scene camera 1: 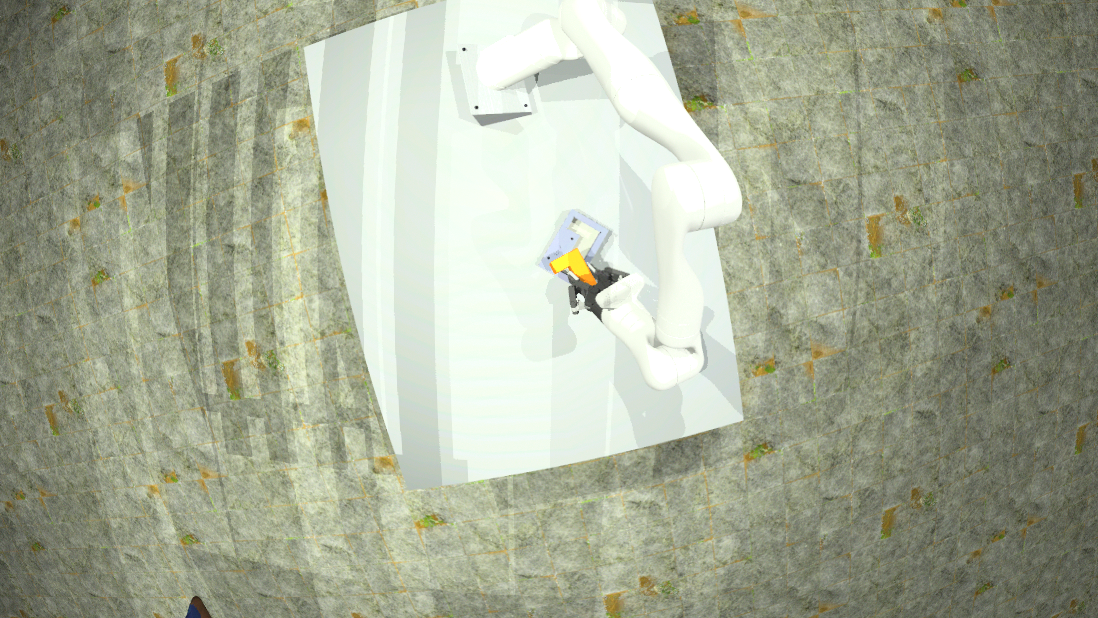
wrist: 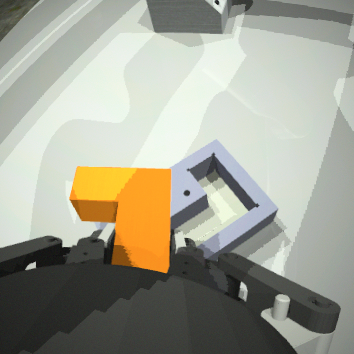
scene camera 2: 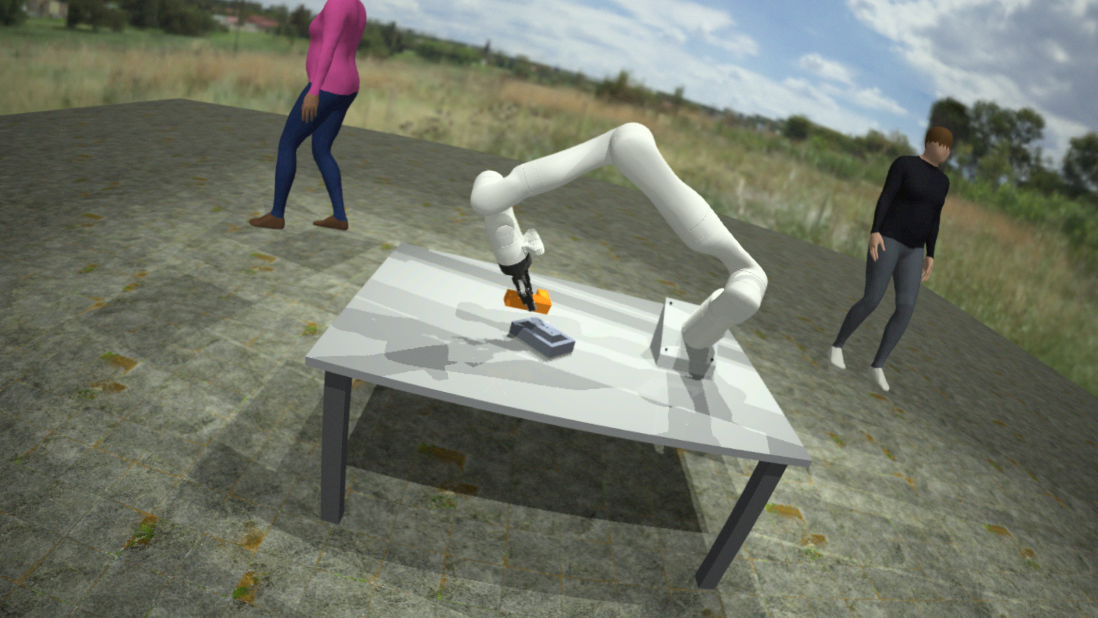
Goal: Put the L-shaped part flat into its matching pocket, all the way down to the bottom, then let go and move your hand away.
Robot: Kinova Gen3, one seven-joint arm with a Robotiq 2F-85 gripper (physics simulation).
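Where they show: gripper, fingertip midpoint: (scene camera 1: 578,270) (wrist: 143,241) (scene camera 2: 532,305); arm's base, link origin: (scene camera 1: 493,71) (scene camera 2: 696,332).
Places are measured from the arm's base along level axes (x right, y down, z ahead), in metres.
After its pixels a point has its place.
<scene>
The orange L-shaped part (scene camera 1: 577,264) {x -0.112, y -0.021, z 0.430 m} (scene camera 2: 540,300) {x -0.116, y -0.020, z 0.427 m} (wrist: 144,215) {x -0.114, y -0.021, z 0.434 m} is held above the table. My gripper (scene camera 1: 582,279) {x -0.112, y 0.000, z 0.444 m} (scene camera 2: 528,304) {x -0.112, y 0.000, z 0.444 m} (wrist: 143,241) {x -0.112, y 0.000, z 0.444 m} is shut on its long leg; the short leg points left at the far end in the wrist view. The lavender block (scene camera 1: 564,242) {x -0.093, y 0.058, z 0.387 m} (scene camera 2: 555,347) {x -0.180, y 0.061, z 0.365 m} (wrist: 220,150) {x -0.127, y 0.058, z 0.331 m} lies on the table below. Its L-shaped pocket (scene camera 1: 590,229) {x -0.153, y 0.089, z 0.368 m} (wrist: 225,201) {x -0.141, y 0.089, z 0.367 m} shows to the right of the part in the wrist view, with its legs turned relative to the part's. The part overlaps the block's near left portion in that view and hides it.
The white table (scene camera 1: 491,383) {x 0.112, y 0.093, z 0.677 m} (scene camera 2: 430,337) {x -0.234, y 0.094, z 0.653 m} (wrist: 95,100) {x 0.071, y 0.094, z 0.267 m} carries the arm's base plate (scene camera 1: 503,101) {x -0.011, y 0.005, z 0.071 m} (scene camera 2: 670,331) {x -0.016, y 0.010, z 0.075 m} (wrist: 190,17) {x -0.017, y 0.066, z 0.097 m}. The arm (scene camera 1: 680,253) {x -0.234, y -0.439, z 0.399 m} (scene camera 2: 568,162) {x -0.266, y -0.377, z 0.442 m} reaches over the table. Two people, one in pink (scene camera 2: 338,53) and one in black (scene camera 2: 914,199), stand beyond the table.
</scene>
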